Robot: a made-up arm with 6 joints. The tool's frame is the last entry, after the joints.
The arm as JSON. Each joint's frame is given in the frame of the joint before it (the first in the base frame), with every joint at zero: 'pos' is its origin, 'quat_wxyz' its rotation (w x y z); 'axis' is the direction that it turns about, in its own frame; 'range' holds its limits. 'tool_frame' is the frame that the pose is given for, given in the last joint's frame.
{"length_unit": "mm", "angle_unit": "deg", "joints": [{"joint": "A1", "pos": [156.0, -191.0, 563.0], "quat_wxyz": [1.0, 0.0, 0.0, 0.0], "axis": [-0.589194, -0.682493, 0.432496], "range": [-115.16, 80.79]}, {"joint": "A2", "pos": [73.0, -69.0, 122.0], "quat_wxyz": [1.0, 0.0, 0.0, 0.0], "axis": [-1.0, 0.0, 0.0], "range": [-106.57, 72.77]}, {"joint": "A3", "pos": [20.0, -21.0, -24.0], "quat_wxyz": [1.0, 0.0, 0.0, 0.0], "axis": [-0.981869, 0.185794, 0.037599], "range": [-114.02, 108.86]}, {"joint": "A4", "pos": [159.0, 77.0, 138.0], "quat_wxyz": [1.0, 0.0, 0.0, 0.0], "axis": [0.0, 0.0, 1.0], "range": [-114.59, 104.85]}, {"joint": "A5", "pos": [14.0, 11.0, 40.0], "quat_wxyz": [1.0, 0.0, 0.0, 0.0], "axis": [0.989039, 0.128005, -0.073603], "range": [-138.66, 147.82]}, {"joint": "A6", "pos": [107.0, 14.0, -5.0], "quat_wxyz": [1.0, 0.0, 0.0, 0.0], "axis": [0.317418, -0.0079, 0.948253], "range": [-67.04, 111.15]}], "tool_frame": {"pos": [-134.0, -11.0, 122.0], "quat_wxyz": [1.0, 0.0, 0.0, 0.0]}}
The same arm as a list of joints. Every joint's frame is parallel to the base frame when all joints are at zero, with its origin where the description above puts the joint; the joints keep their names.
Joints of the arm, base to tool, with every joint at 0 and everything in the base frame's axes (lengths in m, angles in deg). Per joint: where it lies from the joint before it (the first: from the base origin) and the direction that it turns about. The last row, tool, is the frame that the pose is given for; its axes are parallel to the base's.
A1: axis -0.589194 -0.682493 0.432496 origin 0.156 -0.191 0.563
A2: axis -x origin 0.073 -0.069 0.122
A3: axis -0.981869 0.185794 0.037599 origin 0.02 -0.021 -0.024
A4: axis +z origin 0.159 0.077 0.138
A5: axis 0.989039 0.128005 -0.073603 origin 0.014 0.011 0.04
A6: axis 0.317388 -0.0079 0.948263 origin 0.107 0.014 -0.005
tool: origin -0.134 -0.011 0.122
Joint limits (deg, base to tool): -115.16..80.79 -106.57..72.77 -114.02..108.86 -114.59..104.85 -138.66..147.82 -67.04..111.15

